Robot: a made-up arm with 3 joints. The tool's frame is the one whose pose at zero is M. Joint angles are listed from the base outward.
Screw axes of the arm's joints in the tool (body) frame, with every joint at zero. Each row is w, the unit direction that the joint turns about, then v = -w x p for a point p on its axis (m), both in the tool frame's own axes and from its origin. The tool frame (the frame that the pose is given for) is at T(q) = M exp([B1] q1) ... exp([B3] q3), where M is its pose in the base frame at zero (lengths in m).
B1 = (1, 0, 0, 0.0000, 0.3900, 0.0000)
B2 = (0, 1, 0, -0.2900, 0.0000, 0.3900)
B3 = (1, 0, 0, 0.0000, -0.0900, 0.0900)
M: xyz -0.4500 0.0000 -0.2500 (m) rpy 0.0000 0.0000 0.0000 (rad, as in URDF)
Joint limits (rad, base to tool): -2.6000..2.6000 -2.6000..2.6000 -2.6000..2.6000
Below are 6 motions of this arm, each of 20 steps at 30 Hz.
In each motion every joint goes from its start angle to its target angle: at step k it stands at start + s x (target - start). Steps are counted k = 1, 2, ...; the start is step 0. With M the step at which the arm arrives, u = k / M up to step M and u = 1 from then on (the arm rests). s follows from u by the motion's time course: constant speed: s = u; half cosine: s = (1 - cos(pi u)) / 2; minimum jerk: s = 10 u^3 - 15 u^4 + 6 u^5.
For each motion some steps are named. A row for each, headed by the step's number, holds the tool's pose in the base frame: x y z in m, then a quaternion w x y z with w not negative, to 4 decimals.
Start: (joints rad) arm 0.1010 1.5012 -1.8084
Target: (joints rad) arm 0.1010 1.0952 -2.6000
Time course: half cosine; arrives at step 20
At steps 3, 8, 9, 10, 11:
3: -0.5851 -0.0529 0.3792 0.4734 -0.5672 0.3775 0.5583
8: -0.6327 -0.0731 0.3103 0.4262 -0.6500 0.2902 0.5582
9: -0.6428 -0.0786 0.2913 0.4114 -0.6708 0.2679 0.5558
10: -0.6521 -0.0844 0.2716 0.3953 -0.6916 0.2455 0.5524
11: -0.6603 -0.0903 0.2517 0.3781 -0.7119 0.2235 0.5479

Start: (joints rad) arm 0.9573 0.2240 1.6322
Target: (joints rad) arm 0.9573 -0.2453 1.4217
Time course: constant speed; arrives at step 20
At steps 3, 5, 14, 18, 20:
3: -0.4902 0.1643 -0.1991 0.2869 0.9549 0.0728 -0.0243
5: -0.4787 0.1801 -0.2080 0.2973 0.9533 0.0508 -0.0163
14: -0.4184 0.2458 -0.2434 0.3422 0.9382 -0.0504 0.0136
18: -0.3873 0.2719 -0.2566 0.3606 0.9275 -0.0961 0.0238
20: -0.3709 0.2840 -0.2626 0.3693 0.9212 -0.1191 0.0282

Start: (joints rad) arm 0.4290 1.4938 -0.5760
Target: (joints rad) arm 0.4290 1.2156 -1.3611
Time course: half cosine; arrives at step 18
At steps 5, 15, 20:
5: -0.4775 -0.0662 0.3736 0.7427 -0.1074 0.5555 0.3581
15: -0.6075 -0.0322 0.2590 0.7380 -0.3472 0.3737 0.4418
20: -0.6169 -0.0303 0.2465 0.7334 -0.3689 0.3572 0.4456

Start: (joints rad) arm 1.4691 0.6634 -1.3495
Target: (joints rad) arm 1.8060 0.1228 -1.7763
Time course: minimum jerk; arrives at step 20
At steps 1, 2, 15, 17, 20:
1: -0.6432 0.2139 0.1359 0.9439 0.0565 0.0522 0.3211
2: -0.6429 0.2165 0.1359 0.9446 0.0562 0.0510 0.3194
15: -0.5297 0.4992 0.2254 0.9958 0.0194 -0.0161 0.0878
17: -0.5128 0.5186 0.2398 0.9975 0.0160 -0.0143 0.0670
20: -0.5067 0.5250 0.2450 0.9980 0.0148 -0.0134 0.0599

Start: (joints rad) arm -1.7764 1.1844 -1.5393
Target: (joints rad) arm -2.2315 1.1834 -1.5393
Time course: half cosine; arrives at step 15
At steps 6, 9, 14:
6: -0.6397 0.0785 0.1072 0.1368 0.8184 -0.5472 0.1093
9: -0.6398 0.0730 0.0966 0.1940 0.8069 -0.5381 0.1475
14: -0.6398 0.0654 0.0862 0.2549 0.7899 -0.5252 0.1879

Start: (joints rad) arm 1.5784 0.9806 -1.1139
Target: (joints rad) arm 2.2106 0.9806 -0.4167
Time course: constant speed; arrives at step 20
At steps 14, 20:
14: -0.5760 -0.0369 0.1618 0.6761 0.5667 0.1153 0.4566
20: -0.5546 -0.0477 0.1403 0.5505 0.6894 0.1198 0.4554

